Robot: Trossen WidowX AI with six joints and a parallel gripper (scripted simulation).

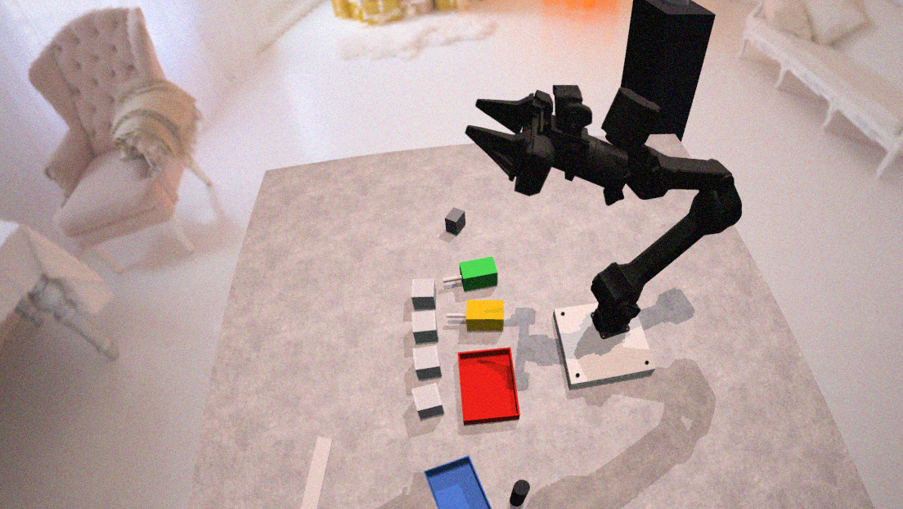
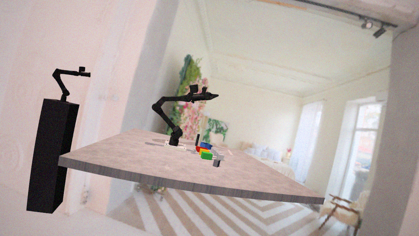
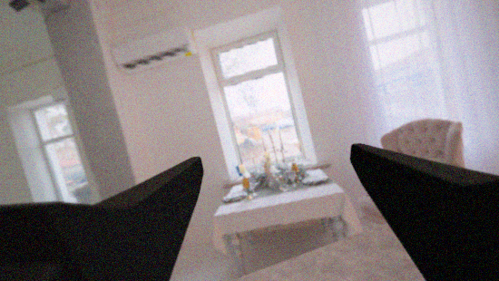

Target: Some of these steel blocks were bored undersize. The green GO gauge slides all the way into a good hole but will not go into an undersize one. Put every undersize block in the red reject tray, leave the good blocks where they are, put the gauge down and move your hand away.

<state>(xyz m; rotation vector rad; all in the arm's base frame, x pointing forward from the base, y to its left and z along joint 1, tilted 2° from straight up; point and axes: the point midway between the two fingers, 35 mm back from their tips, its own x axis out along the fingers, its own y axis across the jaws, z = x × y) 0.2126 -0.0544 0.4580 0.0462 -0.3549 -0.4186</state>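
Right now the green GO gauge is 11 cm to the right of my gripper tip and 46 cm below it. The rest, counted from my gripper tip: red reject tray: 2 cm ahead, 14 cm to the left, 48 cm below; then dark cube: 1 cm behind, 27 cm to the right, 46 cm below; then yellow gauge: 2 cm ahead, 1 cm to the right, 46 cm below.
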